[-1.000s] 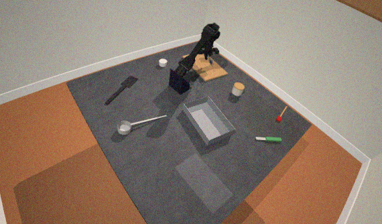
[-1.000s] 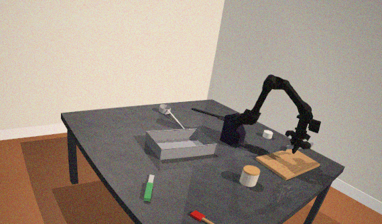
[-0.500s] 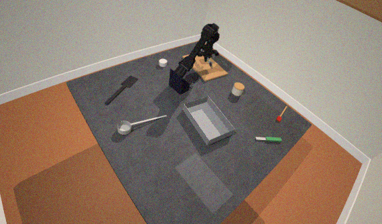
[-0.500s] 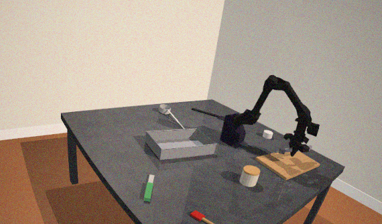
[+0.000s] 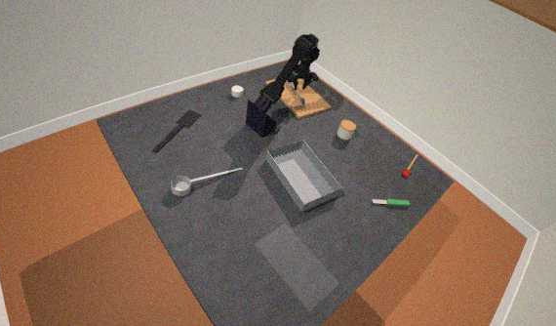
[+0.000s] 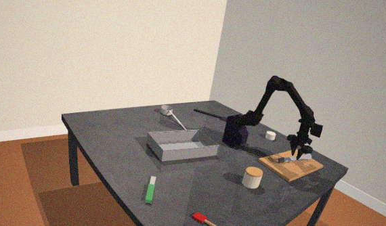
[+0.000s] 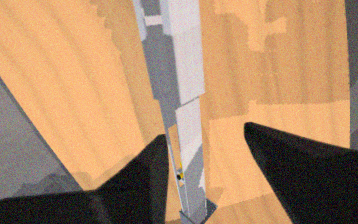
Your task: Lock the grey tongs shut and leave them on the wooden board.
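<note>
Now: the wooden board 4 cm below my gripper tip. Also, from my gripper tip: white puck: 28 cm to the right, 23 cm behind, 3 cm below; grey roasting tin: 47 cm to the right, 40 cm ahead, 2 cm below; black spatula: 69 cm to the right, 19 cm behind, 4 cm below.
</note>
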